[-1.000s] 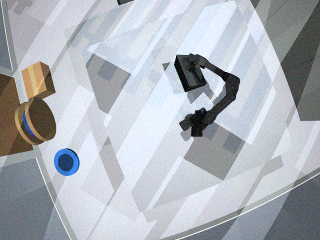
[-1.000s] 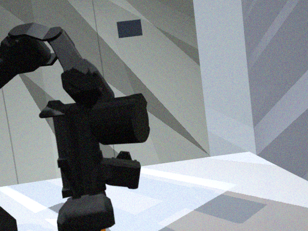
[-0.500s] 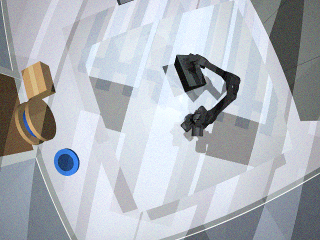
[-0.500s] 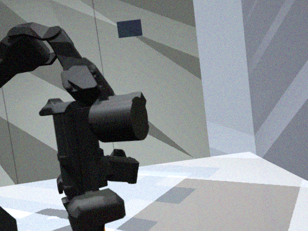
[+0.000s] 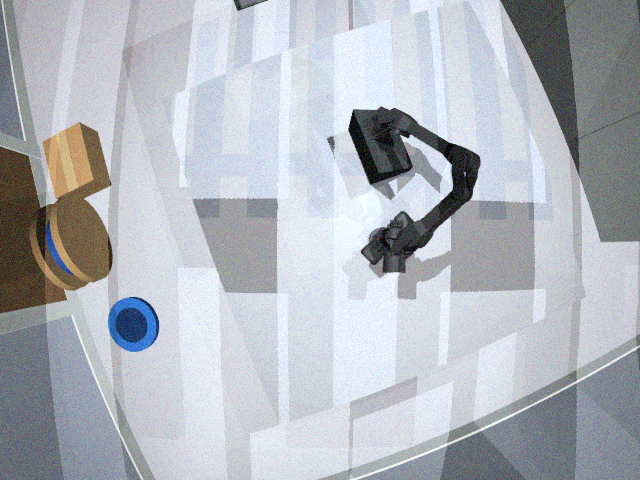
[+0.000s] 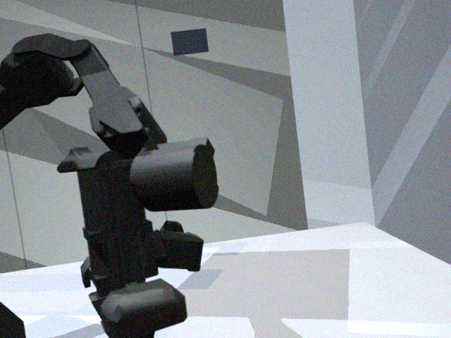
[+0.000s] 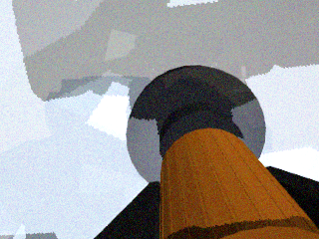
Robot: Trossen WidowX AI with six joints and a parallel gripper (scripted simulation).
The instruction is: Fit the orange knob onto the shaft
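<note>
The dark shaft lies 40 mm below my gripper tip. Also, from my gripper tip: orange knob: 20 mm above.
</note>
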